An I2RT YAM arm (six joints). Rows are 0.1 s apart.
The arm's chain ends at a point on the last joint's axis. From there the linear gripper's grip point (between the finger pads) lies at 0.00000 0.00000 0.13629 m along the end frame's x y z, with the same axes.
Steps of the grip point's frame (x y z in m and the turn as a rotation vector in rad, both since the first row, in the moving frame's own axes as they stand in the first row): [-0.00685 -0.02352 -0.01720 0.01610 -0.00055 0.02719]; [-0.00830 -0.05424 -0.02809 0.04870 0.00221 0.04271]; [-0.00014 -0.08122 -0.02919 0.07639 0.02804 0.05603]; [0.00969 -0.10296 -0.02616 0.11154 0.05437 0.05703]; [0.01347 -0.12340 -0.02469 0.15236 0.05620 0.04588]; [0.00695 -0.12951 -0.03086 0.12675 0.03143 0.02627]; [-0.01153 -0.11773 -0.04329 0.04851 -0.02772 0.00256]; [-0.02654 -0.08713 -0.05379 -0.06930 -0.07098 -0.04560]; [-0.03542 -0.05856 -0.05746 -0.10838 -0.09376 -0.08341]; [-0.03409 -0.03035 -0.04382 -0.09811 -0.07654 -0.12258]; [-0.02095 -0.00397 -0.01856 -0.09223 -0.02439 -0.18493]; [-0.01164 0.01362 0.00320 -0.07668 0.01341 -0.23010]
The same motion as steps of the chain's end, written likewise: [-0.00680 -0.02133 -0.01718 0.01610 -0.00055 0.02719]; [-0.00874 -0.04761 -0.02793 0.04870 0.00221 0.04271]; [-0.00425 -0.07093 -0.02874 0.07639 0.02804 0.05603]; [0.00187 -0.08802 -0.02511 0.11154 0.05437 0.05703]; [0.00537 -0.10291 -0.02290 0.15236 0.05620 0.04588]; [0.00245 -0.11234 -0.02970 0.12675 0.03143 0.02627]; [-0.00776 -0.11112 -0.04308 0.04851 -0.02772 0.00256]; [-0.01710 -0.09678 -0.05312 -0.06930 -0.07098 -0.04560]; [-0.02331 -0.07380 -0.05606 -0.10838 -0.09376 -0.08341]; [-0.02453 -0.04429 -0.04277 -0.09811 -0.07654 -0.12258]; [-0.01881 -0.01676 -0.01794 -0.09223 -0.02439 -0.18493]; [-0.01465 0.00348 0.00361 -0.07668 0.01341 -0.23010]
